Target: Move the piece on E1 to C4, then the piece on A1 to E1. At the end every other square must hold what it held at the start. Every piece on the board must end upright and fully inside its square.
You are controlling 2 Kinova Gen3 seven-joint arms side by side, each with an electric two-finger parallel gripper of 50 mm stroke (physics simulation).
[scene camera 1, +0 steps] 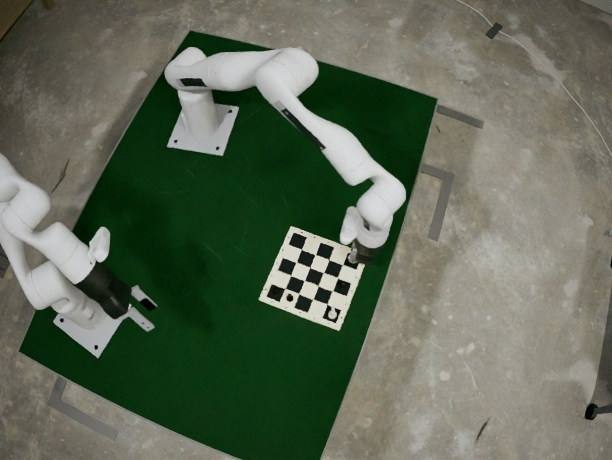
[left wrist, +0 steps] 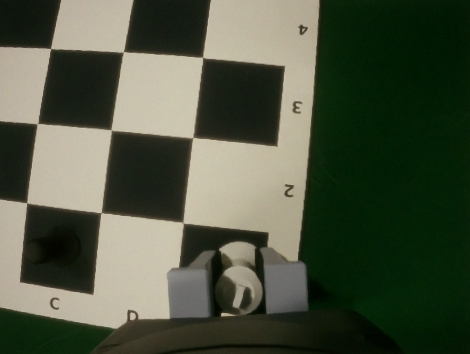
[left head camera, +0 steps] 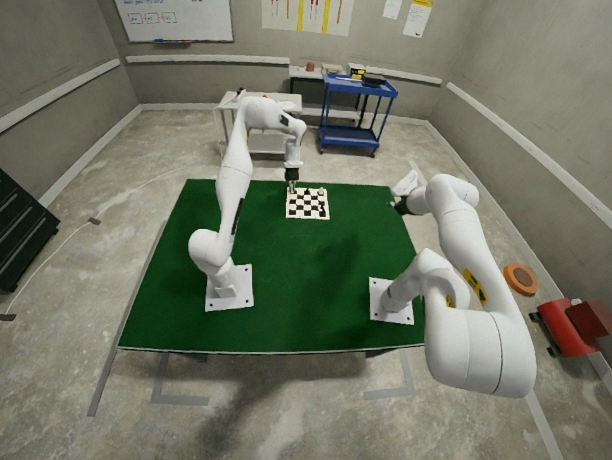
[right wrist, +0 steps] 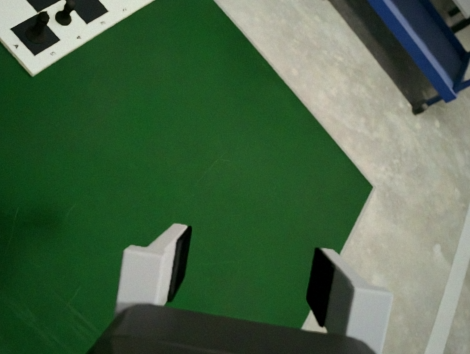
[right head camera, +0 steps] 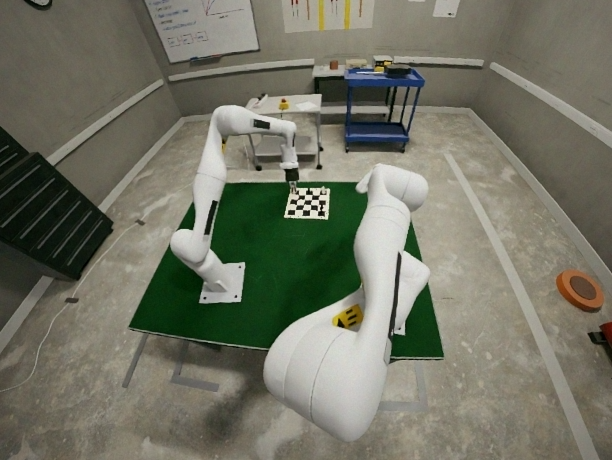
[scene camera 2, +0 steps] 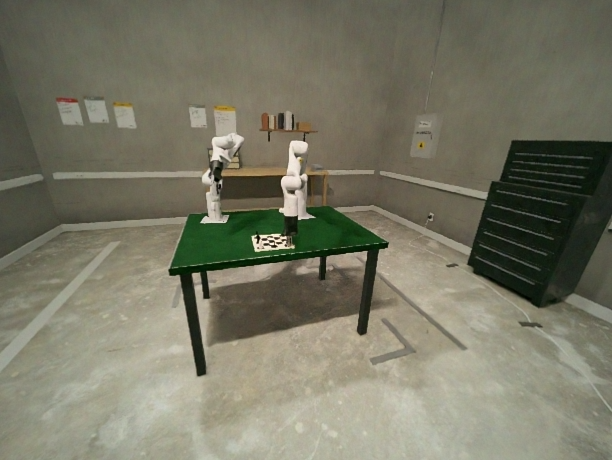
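Pixels of known places: left gripper, fingertip midpoint: (scene camera 1: 353, 257) (left wrist: 239, 275) (left head camera: 291, 190) (right head camera: 294, 191) (scene camera 2: 288, 243); right gripper, fingertip midpoint: (scene camera 1: 152, 318) (left head camera: 394, 201) (right wrist: 249, 263) (scene camera 2: 215, 187); left arm's base, link origin: (scene camera 1: 203, 126) (left head camera: 229, 286) (right head camera: 222, 282) (scene camera 2: 300, 215); right arm's base, link origin: (scene camera 1: 91, 314) (left head camera: 391, 300) (scene camera 2: 215, 219).
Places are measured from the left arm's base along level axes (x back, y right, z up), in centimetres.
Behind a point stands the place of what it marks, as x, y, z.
The white piece (left wrist: 239, 290) @[-50.6, 31.7, 6.8] stands upright over square E1 of the chessboard (left wrist: 295, 160) @[-46.1, 28.9, 0.6] (scene camera 1: 292, 230) @[-33.7, 27.4, 0.6]. My left gripper (left wrist: 239, 275) @[-50.9, 31.7, 1.6] (left head camera: 292, 190) @[-50.9, 31.7, 1.6] is shut on it, one finger on each side; whether its base touches the board cannot be told. Another white piece (scene camera 1: 332, 313) @[-48.4, 48.1, 3.7] (left head camera: 321, 191) @[-48.0, 47.7, 2.3] stands on A1. In the left wrist view, C4 lies beyond the top edge or is cut off; in scene camera 1, square C4 (scene camera 1: 300, 267) @[-38.0, 37.0, 0.6] shows no piece. My right gripper (right wrist: 249, 263) @[-12.3, 63.9, 29.0] (scene camera 1: 149, 316) @[-12.3, 63.9, 29.0] is open and empty, far from the board.
A dark piece (left wrist: 55, 247) @[-49.4, 39.5, 2.1] (scene camera 1: 342, 286) @[-49.5, 40.4, 2.8] stands on C1. Two more dark pieces stand on A4 (scene camera 1: 290, 298) @[-37.3, 46.0, 1.9] and A5 (scene camera 1: 275, 292) @[-33.3, 45.4, 2.1]; they also show at the top left of the right wrist view. The board lies near an edge of the green table (scene camera 1: 225, 200) @[-13.7, 22.5, 0.0].
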